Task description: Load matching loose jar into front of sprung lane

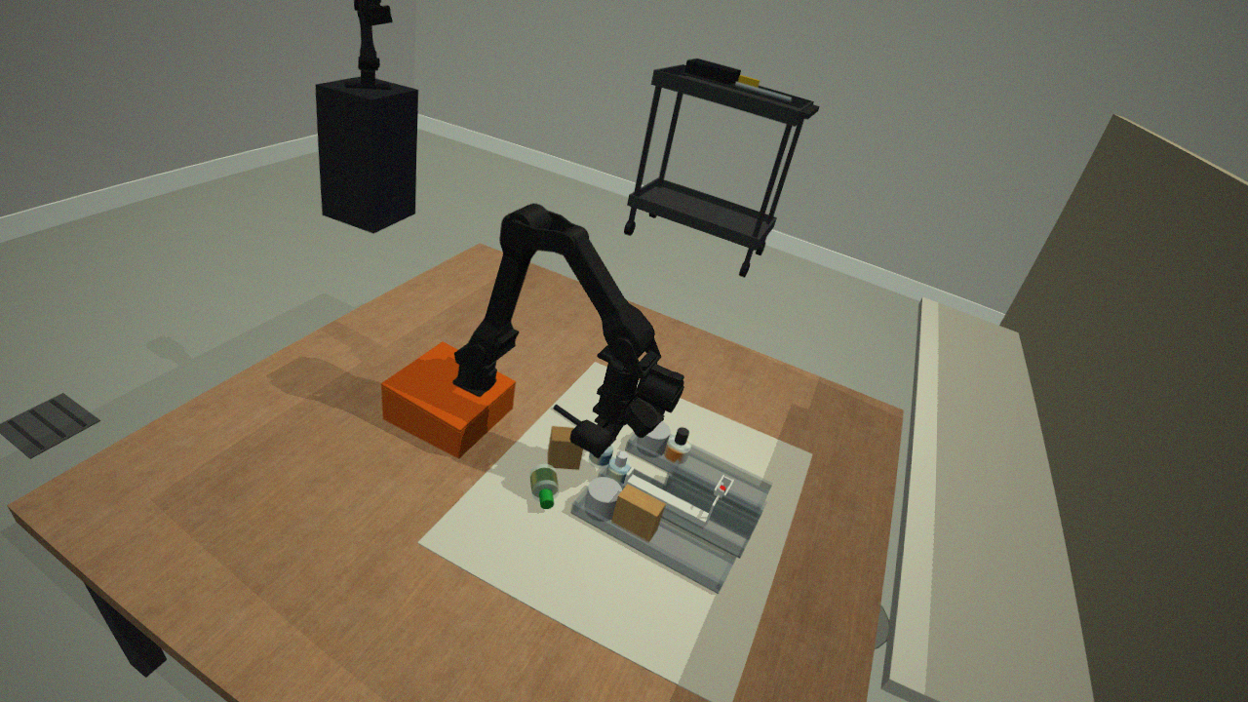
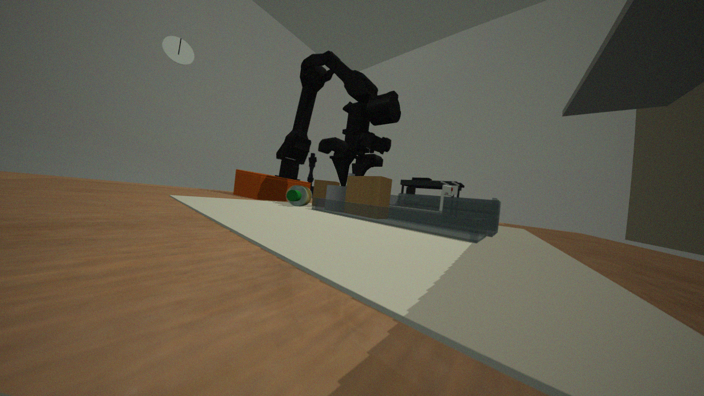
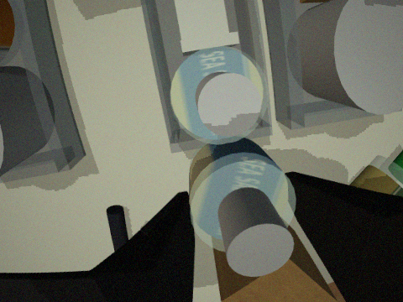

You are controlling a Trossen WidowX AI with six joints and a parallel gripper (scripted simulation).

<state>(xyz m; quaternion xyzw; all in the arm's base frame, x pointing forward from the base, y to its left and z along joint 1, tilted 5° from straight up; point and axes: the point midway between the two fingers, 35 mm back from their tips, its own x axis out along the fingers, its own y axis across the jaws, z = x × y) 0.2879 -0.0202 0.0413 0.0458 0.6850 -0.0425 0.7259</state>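
The white mat lies 10 cm ahead of my gripper tip and 6 cm below it. Also, from my gripper tip: thin black stick (10 cm to the left, 9 cm behind, 5 cm below); white pusher plate (15 cm ahead, 1 cm to the left, 1 cm below); grey lane rack (19 cm ahead, 4 cm below).
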